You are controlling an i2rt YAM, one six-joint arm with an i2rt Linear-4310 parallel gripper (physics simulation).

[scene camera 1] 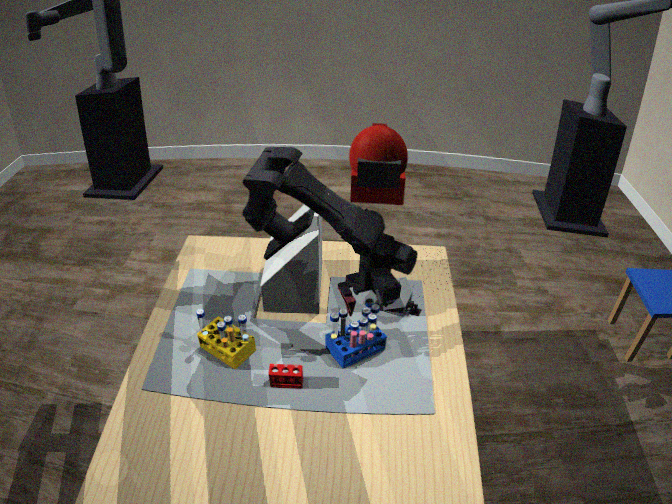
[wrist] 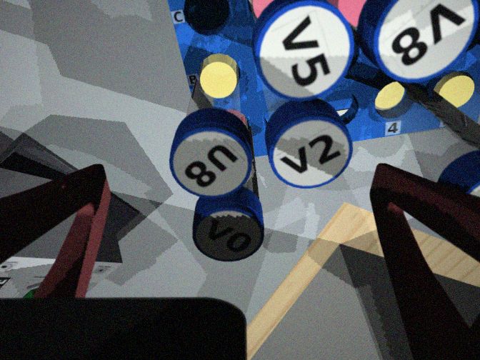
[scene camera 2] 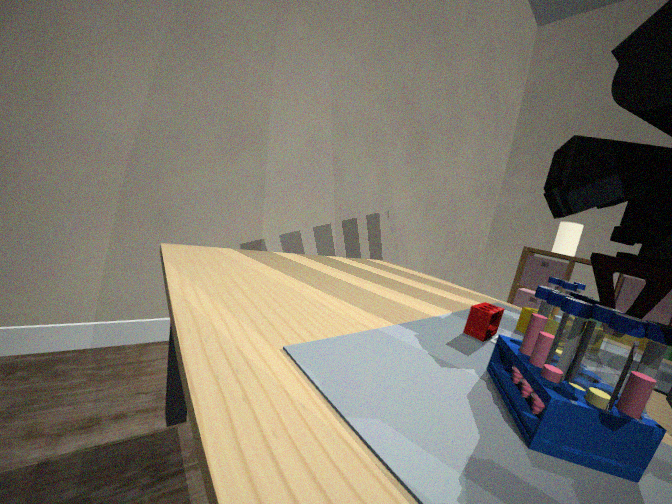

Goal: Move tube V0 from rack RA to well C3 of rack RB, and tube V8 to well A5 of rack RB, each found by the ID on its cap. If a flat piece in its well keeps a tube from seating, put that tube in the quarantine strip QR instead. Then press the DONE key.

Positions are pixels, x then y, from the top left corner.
Labels:
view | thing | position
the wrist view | gripper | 240,179
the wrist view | grey box with green button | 32,264

